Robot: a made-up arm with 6 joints.
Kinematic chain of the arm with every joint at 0, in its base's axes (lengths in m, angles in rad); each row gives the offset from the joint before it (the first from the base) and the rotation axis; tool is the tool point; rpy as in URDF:
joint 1: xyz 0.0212 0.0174 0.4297 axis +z
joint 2: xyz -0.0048 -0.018 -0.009 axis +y
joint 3: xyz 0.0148 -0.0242 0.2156 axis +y
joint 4: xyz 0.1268 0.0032 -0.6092 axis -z
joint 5: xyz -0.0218 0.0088 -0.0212 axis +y
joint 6: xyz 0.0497 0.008 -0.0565 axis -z
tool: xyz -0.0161 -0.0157 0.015 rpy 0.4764 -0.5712 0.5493
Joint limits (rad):
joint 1: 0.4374..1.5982
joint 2: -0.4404..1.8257
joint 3: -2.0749..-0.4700
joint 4: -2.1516..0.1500
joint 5: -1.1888..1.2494
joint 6: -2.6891..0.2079
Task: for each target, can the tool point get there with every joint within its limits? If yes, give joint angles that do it. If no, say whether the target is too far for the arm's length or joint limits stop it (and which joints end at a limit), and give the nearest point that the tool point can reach.
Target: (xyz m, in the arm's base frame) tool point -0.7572 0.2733 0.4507
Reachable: no: joint limits stop it (at a limit: joint 1, joint 2, joint 3, joint 6) | nearest point -0.3570 -0.1436 0.1245 | short by 0.664 m
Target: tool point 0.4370 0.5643 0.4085
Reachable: yes | joints 0.9070 0.1336 -1.1525 -0.8715 -0.0331 -2.2446
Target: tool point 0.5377 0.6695 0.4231
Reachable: yes | joints 0.9576 0.7148 -1.9223 -0.1112 0.8951 -0.6071
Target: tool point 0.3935 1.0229 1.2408
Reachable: no: too far | nearest point 0.2658 0.6781 0.9608 | short by 0.462 m
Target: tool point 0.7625 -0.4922 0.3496
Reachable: no: joint limits stop it (at a limit: joint 1, joint 2, joint 5, joint 6) | nearest point 0.5373 0.1586 0.3133 | short by 0.690 m
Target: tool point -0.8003 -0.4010 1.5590
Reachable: no: too far | nearest point 0.0048 0.1657 1.2270 | short by 1.039 m
